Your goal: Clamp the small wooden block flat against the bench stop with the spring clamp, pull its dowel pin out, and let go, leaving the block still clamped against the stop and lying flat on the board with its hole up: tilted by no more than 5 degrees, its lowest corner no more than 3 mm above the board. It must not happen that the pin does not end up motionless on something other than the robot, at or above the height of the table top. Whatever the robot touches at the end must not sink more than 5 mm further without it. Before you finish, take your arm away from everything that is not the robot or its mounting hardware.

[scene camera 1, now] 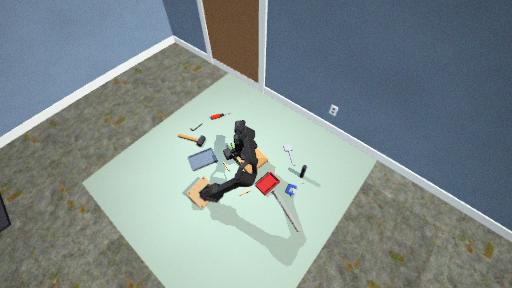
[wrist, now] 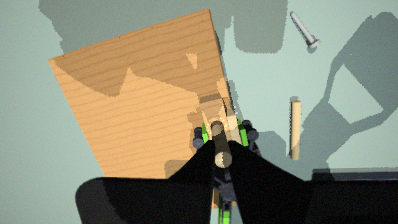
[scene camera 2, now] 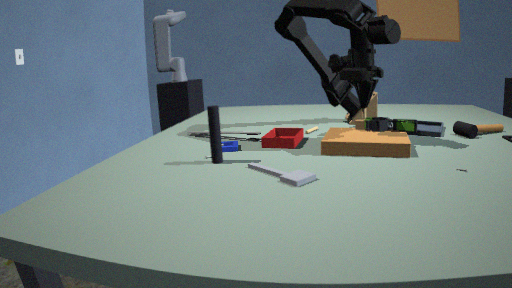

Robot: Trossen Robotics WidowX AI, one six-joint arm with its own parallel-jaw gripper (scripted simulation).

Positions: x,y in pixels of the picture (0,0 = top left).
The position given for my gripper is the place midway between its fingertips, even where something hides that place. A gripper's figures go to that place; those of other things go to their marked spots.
Labels:
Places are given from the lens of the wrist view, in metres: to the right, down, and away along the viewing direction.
my gripper (wrist: 220,146): 0.01, 0.02, 0.11
small wooden block (wrist: 212,108): 0.01, 0.00, 0.14
wooden board (wrist: 136,96): -0.06, -0.01, 0.16
The marked spots on the wooden board and the small wooden block are 0.07 m apart.

